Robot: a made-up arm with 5 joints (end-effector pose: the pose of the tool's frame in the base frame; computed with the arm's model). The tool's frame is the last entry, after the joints.
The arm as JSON. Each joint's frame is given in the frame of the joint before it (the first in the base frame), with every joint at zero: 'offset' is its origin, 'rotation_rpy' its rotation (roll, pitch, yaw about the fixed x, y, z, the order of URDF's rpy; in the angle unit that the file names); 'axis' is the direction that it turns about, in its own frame. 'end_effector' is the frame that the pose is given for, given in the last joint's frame.
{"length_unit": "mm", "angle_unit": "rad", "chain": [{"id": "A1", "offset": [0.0, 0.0, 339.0], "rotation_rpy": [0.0, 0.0, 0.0], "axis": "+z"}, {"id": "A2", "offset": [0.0, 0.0, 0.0], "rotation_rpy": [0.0, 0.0, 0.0], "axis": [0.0, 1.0, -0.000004]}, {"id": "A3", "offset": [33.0, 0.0, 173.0], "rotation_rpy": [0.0, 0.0, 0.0], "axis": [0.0, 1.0, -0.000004]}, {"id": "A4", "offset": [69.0, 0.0, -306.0], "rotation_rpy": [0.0, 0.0, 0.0], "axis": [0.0, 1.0, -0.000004]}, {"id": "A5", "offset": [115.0, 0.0, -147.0], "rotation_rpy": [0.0, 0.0, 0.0], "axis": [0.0, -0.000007, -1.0]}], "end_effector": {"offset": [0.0, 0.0, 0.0], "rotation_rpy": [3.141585, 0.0, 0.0]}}
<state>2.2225 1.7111 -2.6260 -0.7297 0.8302</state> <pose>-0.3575 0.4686 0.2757 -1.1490 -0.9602 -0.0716</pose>
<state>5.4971 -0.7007 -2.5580 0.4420 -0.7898</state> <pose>-0.1785 0.1788 0.9644 0.3603 0.0007 1.5507</pose>
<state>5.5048 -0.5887 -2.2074 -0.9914 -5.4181</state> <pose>-0.1497 0.1476 0.8607 0.6617 -0.7117 -2.9009</pose>
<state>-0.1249 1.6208 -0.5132 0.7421 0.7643</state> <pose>-0.2429 0.0305 0.0289 1.4789 -0.7045 -2.0630</pose>
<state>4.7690 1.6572 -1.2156 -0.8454 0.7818</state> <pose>0.0150 -0.2642 -0.1049 1.2082 -2.6853 0.5628</pose>
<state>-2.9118 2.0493 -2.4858 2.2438 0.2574</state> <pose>-0.1562 -0.0365 -0.0954 0.0186 1.3458 0.4122</pose>
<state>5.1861 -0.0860 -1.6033 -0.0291 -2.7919</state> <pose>0.2017 -0.3935 0.7543 0.9610 1.0883 -0.6146</pose>
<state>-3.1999 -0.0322 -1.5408 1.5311 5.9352</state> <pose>-0.4535 0.0265 0.4406 0.4475 -3.0681 -0.0131</pose>
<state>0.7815 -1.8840 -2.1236 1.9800 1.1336</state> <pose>-0.2636 -0.2616 0.6308 -1.1620 0.2067 -1.0907</pose>
